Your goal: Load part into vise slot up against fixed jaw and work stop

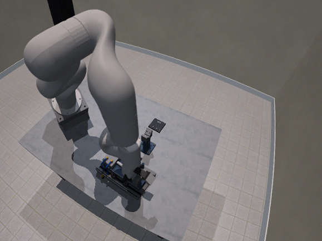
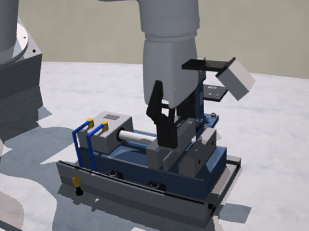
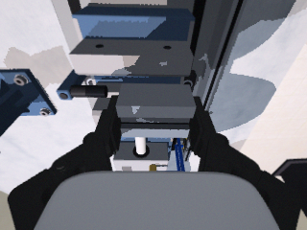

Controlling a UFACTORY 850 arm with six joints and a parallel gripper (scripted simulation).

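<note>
Right now my hand is 1 cm above the part. The rest, counted from my hand: black work stop: 7 cm to the left, 4 cm below, 1 cm ahead; fixed jaw: 5 cm below, 3 cm ahead, 2 cm to the left; moving jaw: 5 cm below, 3 cm behind, 2 cm to the left.
</note>
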